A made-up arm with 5 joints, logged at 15 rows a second.
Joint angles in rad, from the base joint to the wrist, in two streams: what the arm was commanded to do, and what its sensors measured. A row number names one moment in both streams.
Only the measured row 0 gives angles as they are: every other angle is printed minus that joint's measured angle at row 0.
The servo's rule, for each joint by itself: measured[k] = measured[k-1] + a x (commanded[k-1-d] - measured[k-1]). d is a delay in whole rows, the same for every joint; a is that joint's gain. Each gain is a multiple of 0.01, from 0.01 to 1. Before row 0 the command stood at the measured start. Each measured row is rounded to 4 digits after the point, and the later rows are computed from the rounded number. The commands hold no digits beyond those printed.
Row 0, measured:
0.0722, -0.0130, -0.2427, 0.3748, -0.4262
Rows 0 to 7, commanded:
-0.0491, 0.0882, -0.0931, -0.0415, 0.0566
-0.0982, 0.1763, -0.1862, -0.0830, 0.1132
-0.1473, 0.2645, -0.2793, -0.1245, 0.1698
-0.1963, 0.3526, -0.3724, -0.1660, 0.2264
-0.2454, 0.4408, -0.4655, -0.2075, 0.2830
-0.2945, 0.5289, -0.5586, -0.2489, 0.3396
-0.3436, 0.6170, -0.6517, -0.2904, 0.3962
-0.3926, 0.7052, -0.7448, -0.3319, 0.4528
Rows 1 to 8, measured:
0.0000, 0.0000, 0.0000, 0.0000, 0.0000
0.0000, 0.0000, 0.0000, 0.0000, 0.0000
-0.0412, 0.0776, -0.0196, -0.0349, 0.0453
-0.0891, 0.1645, -0.0546, -0.0753, 0.0996
-0.1380, 0.2525, -0.1018, -0.1166, 0.1558
-0.1870, 0.3406, -0.1586, -0.1581, 0.2123
-0.2361, 0.4288, -0.2230, -0.1996, 0.2689
-0.2852, 0.5169, -0.2935, -0.2410, 0.3255
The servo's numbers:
d 2
a 0.84 0.88 0.21 0.84 0.80

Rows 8 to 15, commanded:
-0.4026, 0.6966, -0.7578, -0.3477, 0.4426
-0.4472, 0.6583, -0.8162, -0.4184, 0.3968
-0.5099, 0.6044, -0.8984, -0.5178, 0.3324
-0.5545, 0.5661, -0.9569, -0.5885, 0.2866
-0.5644, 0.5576, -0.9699, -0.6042, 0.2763
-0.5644, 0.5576, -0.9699, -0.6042, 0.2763
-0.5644, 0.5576, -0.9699, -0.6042, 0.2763
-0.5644, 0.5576, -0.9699, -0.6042, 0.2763
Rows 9 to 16, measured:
-0.3343, 0.6050, -0.3687, -0.2825, 0.3821
-0.3833, 0.6932, -0.4477, -0.3240, 0.4387
-0.3995, 0.6962, -0.5128, -0.3439, 0.4418
-0.4396, 0.6628, -0.5765, -0.4065, 0.4058
-0.4987, 0.6114, -0.6441, -0.5000, 0.3471
-0.5456, 0.5715, -0.7098, -0.5743, 0.2987
-0.5614, 0.5593, -0.7644, -0.5994, 0.2808
-0.5639, 0.5578, -0.8076, -0.6034, 0.2772

